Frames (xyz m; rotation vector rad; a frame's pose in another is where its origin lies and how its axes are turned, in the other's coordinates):
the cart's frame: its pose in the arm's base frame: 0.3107 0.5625 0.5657 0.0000 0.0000 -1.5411
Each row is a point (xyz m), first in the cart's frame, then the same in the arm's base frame.
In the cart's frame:
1: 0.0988 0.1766 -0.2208
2: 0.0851 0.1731 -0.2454
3: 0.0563 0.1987 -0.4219
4: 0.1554 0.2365 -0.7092
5: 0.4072 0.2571 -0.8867
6: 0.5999 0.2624 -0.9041
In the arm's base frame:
1: 0.4902 0.4690 0.3449
2: 0.4863 0.4826 0.3203
3: 0.5110 0.5121 0.1438
4: 0.5517 0.4142 -0.1435
5: 0.5798 0.1631 -0.3210
6: 0.5908 -0.0293 -0.3384

